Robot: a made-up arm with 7 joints.
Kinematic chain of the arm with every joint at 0, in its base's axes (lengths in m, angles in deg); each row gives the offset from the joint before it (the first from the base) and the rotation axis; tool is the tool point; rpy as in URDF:
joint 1: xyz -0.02 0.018 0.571 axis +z
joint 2: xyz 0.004 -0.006 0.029 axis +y
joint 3: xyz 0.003 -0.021 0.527 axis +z
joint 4: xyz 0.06 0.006 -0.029 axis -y
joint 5: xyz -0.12 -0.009 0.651 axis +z
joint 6: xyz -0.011 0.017 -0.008 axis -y
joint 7: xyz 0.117 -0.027 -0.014 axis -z
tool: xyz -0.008 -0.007 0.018 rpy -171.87 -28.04 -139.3
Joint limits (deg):
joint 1: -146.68..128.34
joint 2: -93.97..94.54
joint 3: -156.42..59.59
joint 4: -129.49..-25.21
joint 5: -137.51..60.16
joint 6: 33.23..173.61
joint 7: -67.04..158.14
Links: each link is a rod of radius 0.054 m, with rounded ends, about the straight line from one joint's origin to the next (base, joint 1, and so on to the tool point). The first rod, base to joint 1, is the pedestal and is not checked.
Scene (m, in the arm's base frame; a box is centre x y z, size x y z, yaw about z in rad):
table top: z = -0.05
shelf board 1: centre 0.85 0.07 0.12 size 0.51 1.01 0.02 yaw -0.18
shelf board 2: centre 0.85 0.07 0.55 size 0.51 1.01 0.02 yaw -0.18
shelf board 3: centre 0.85 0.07 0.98 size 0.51 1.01 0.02 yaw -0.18
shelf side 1: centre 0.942 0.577 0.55 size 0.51 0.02 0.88 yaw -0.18
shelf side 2: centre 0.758 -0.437 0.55 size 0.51 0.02 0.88 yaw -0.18
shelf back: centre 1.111 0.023 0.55 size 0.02 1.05 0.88 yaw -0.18
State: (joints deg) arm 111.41 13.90 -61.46 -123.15 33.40 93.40 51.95
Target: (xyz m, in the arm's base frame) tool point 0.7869 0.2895 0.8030
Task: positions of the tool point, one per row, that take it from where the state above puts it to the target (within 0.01 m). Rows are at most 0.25 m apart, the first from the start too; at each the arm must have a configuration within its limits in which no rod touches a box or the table.
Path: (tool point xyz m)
1: 0.6668 0.4852 0.7528
2: 0.7869 0.2896 0.8030

